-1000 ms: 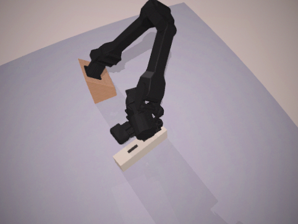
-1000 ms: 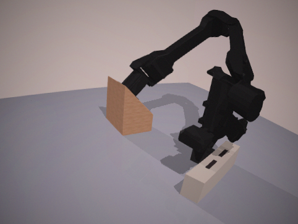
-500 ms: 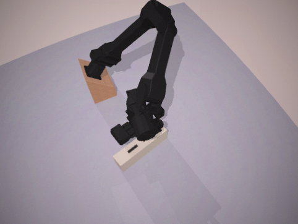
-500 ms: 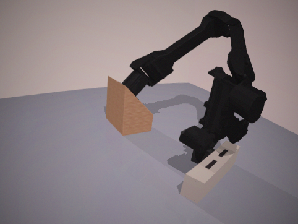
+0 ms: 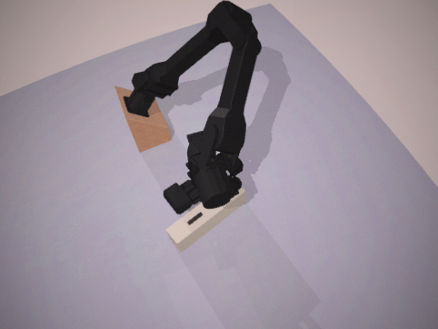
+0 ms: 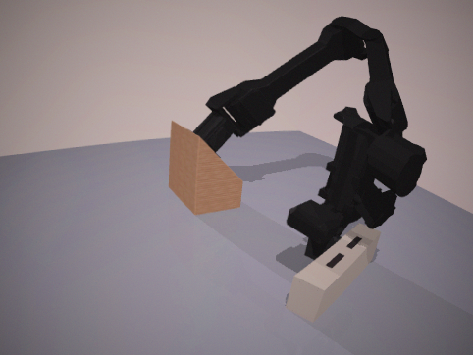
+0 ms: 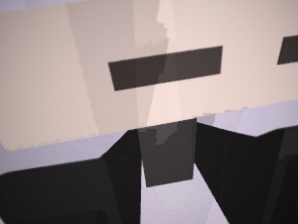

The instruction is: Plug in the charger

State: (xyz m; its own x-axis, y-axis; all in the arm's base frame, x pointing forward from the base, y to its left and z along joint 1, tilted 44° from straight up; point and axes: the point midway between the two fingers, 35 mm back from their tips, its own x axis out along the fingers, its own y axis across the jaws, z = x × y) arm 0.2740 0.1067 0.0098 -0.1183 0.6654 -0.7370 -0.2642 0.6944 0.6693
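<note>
Right now the two-prong charger is 2 cm ahead of my gripper tip and 1 cm above it.
</note>
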